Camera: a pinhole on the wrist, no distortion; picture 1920 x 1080 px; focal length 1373.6 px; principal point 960.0 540.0 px. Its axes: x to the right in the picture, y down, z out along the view. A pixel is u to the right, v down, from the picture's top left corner.
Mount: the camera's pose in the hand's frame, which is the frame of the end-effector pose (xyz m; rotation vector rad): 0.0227 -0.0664 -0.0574 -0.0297 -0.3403 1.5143
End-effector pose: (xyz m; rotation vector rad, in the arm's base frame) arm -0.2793 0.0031 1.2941 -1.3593 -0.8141 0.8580
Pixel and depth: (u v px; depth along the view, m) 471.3 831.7 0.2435
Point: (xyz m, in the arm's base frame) -0.4396 -0.0096 1.4955
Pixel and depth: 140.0 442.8 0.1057
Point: -0.2994 0.0183 1.4444
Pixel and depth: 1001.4 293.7 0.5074
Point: -0.6731 0.2030 1.4705
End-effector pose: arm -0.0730 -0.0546 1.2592 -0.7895 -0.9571 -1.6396
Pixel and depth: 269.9 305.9 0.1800
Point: -0.2563 0.0613 1.2749
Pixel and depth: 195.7 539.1 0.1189
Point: -0.2186 0.0089 1.2418
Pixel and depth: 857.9 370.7 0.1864
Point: -0.1818 0.0710 1.2928
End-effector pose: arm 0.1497 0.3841 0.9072 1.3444 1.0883 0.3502
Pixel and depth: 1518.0 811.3 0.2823
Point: 0.2742 0.1769 0.9120
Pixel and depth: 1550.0 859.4 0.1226
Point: 0.1697 0.3115 0.8796
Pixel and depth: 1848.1 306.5 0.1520
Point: 0.2449 0.3261 0.8842
